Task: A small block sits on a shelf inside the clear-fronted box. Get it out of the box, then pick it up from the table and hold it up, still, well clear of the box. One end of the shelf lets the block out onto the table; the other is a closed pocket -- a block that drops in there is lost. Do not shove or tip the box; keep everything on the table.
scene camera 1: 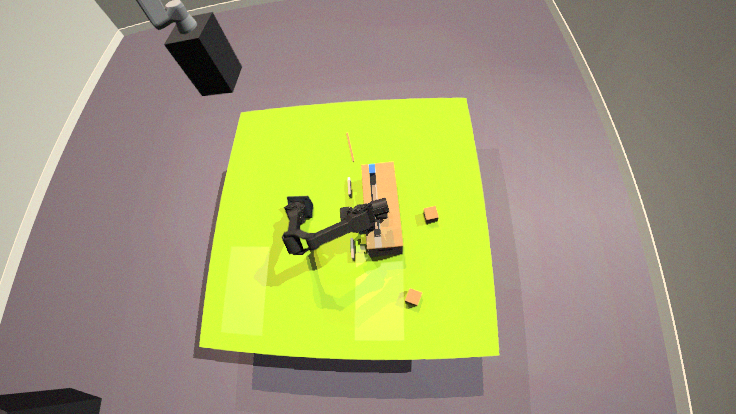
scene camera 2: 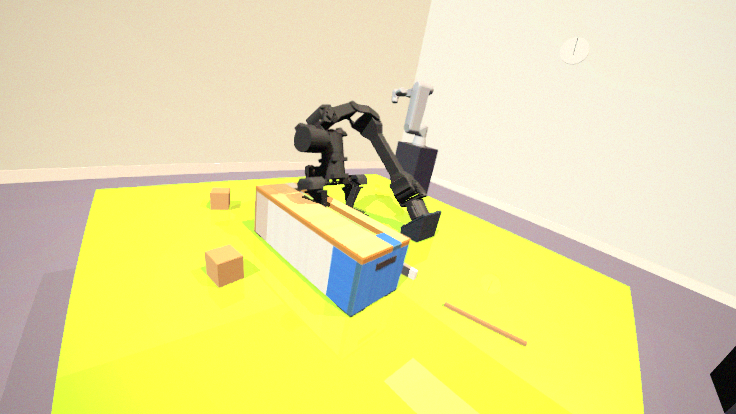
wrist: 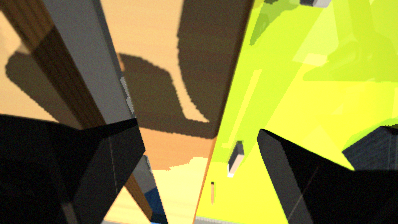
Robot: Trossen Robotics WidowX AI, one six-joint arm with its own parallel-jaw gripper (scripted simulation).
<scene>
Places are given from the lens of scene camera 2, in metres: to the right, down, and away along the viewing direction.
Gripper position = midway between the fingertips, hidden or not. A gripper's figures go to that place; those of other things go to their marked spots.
my gripper (scene camera 2: 336, 215): -0.08, 0.02, 0.67
long box (scene camera 2: 354, 260): -0.02, 0.09, 0.44
</scene>
